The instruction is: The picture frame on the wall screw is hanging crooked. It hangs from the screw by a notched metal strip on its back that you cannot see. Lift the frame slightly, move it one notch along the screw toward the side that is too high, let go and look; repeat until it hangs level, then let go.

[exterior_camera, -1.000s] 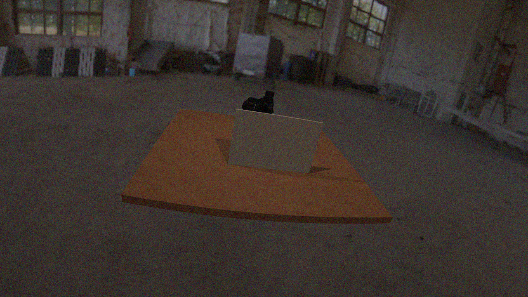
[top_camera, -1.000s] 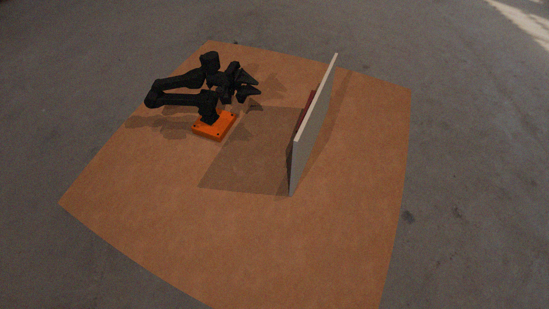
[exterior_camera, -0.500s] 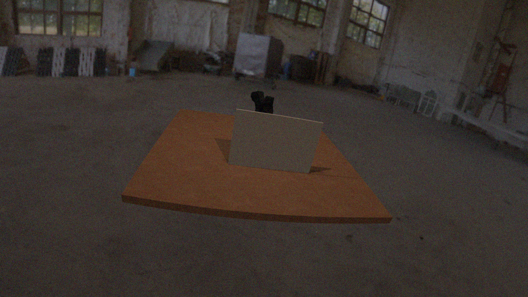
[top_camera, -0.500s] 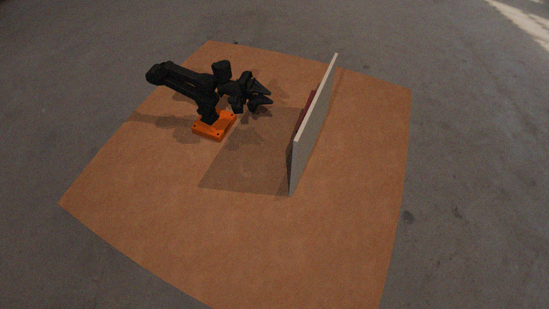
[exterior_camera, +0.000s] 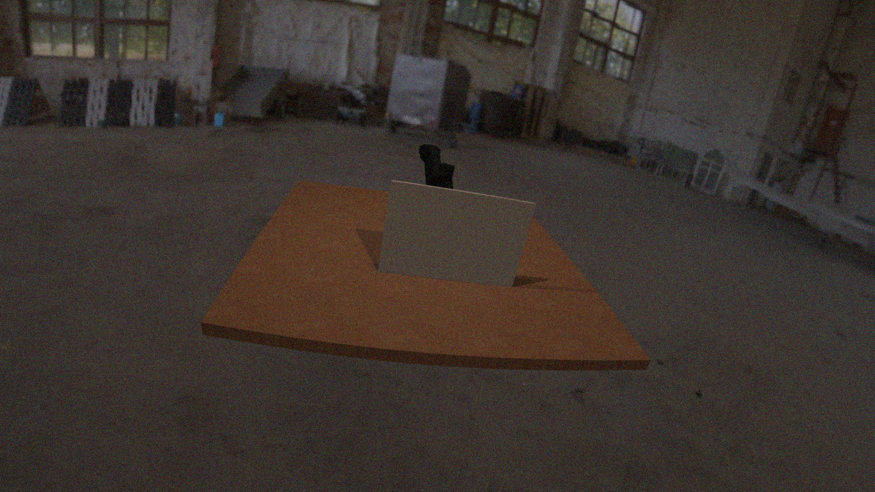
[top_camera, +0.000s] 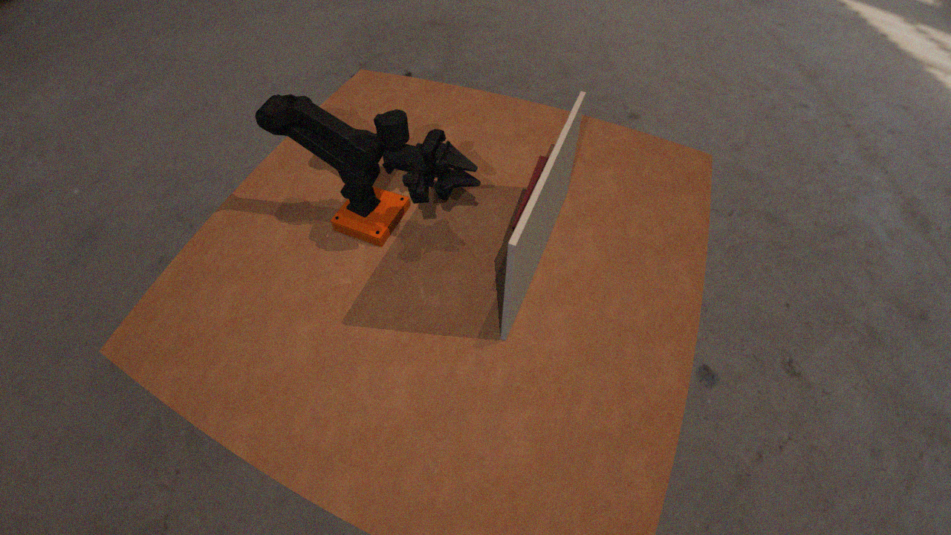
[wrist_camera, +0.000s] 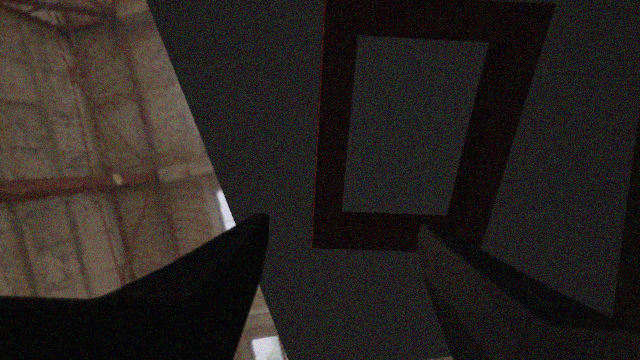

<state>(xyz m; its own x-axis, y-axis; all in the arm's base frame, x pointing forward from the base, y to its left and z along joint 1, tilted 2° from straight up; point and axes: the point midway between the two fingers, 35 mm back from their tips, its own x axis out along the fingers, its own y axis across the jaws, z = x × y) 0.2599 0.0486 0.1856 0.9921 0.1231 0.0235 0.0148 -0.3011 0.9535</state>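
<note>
Now: gripper tip 120 mm short of the dark red picture frame, 50 mm above it and 30 mm to the right of it. The rest, counted from my gripper tip: white wall panel 130 mm ahead, 60 mm below, 40 mm to the left.
</note>
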